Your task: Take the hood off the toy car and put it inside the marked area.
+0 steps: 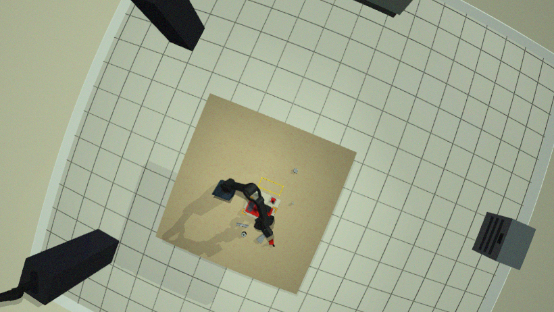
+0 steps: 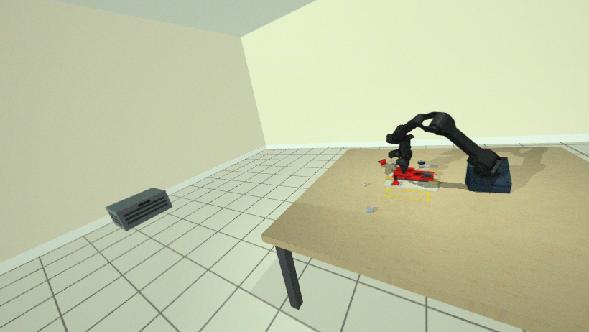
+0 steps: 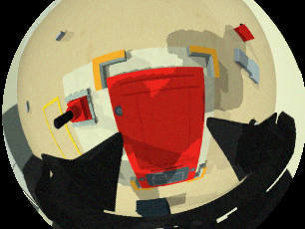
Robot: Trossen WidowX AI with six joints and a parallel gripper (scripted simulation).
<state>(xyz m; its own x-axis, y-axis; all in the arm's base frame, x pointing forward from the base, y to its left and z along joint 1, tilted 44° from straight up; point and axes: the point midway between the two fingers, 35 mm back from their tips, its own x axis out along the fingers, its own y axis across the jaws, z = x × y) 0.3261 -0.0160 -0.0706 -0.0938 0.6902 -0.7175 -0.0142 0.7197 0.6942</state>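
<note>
Now: the red hood right at my gripper tip. From my gripper tip the other things lie so: wheel: 70 mm behind, 240 mm to the right, 30 mm below; grey bar: 110 mm behind, 170 mm to the right, 30 mm below.
</note>
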